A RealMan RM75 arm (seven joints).
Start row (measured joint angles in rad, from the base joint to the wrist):
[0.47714, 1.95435, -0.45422, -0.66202, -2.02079, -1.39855, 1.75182]
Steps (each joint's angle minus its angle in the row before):
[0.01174, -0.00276, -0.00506, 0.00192, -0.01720, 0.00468, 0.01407]
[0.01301, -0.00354, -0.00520, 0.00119, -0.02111, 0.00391, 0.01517]
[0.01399, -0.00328, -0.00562, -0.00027, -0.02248, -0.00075, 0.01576]
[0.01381, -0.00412, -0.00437, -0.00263, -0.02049, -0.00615, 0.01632]
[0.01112, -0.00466, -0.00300, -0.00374, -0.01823, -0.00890, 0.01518]
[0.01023, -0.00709, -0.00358, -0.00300, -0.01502, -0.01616, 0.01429]
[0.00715, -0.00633, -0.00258, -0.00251, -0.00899, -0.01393, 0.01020]
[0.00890, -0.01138, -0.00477, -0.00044, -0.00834, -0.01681, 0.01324]
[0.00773, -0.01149, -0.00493, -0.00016, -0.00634, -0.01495, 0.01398]
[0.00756, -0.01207, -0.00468, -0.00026, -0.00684, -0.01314, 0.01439]
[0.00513, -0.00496, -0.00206, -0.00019, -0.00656, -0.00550, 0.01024]
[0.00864, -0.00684, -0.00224, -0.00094, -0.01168, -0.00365, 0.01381]
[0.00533, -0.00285, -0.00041, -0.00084, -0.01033, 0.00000, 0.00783]
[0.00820, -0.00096, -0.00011, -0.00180, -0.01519, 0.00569, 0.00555]
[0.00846, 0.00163, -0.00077, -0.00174, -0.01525, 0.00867, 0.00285]
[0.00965, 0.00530, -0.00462, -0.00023, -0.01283, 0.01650, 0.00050]
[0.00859, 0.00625, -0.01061, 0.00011, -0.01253, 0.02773, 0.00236]
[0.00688, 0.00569, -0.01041, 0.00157, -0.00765, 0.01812, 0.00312]
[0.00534, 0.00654, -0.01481, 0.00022, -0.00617, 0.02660, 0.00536]
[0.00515, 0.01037, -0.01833, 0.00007, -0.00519, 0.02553, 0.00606]
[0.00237, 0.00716, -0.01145, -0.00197, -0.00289, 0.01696, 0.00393]
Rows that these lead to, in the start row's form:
[0.48888, 1.95159, -0.45928, -0.66010, -2.03799, -1.39387, 1.76589]
[0.50189, 1.94805, -0.46448, -0.65891, -2.05910, -1.38996, 1.78106]
[0.51588, 1.94477, -0.47010, -0.65918, -2.08158, -1.39071, 1.79682]
[0.52969, 1.94065, -0.47447, -0.66181, -2.10207, -1.39686, 1.81314]
[0.54081, 1.93599, -0.47747, -0.66555, -2.12030, -1.40576, 1.82832]
[0.55104, 1.92890, -0.48105, -0.66855, -2.13532, -1.42192, 1.84261]
[0.55819, 1.92257, -0.48363, -0.67106, -2.14431, -1.43585, 1.85281]
[0.56709, 1.91119, -0.48840, -0.67150, -2.15265, -1.45266, 1.86605]
[0.57482, 1.89970, -0.49333, -0.67166, -2.15899, -1.46761, 1.88003]
[0.58238, 1.88763, -0.49801, -0.67192, -2.16583, -1.48075, 1.89442]
[0.58751, 1.88267, -0.50007, -0.67211, -2.17239, -1.48625, 1.90466]
[0.59615, 1.87583, -0.50231, -0.67305, -2.18407, -1.48990, 1.91847]
[0.60148, 1.87298, -0.50272, -0.67389, -2.19440, -1.48990, 1.92630]
[0.60968, 1.87202, -0.50283, -0.67569, -2.20959, -1.48421, 1.93185]
[0.61814, 1.87365, -0.50360, -0.67743, -2.22484, -1.47554, 1.93470]
[0.62779, 1.87895, -0.50822, -0.67766, -2.23767, -1.45904, 1.93520]
[0.63638, 1.88520, -0.51883, -0.67755, -2.25020, -1.43131, 1.93756]
[0.64326, 1.89089, -0.52924, -0.67598, -2.25785, -1.41319, 1.94068]
[0.64860, 1.89743, -0.54405, -0.67576, -2.26402, -1.38659, 1.94604]
[0.65375, 1.90780, -0.56238, -0.67569, -2.26921, -1.36106, 1.95210]
[0.65612, 1.91496, -0.57383, -0.67766, -2.27210, -1.34410, 1.95603]

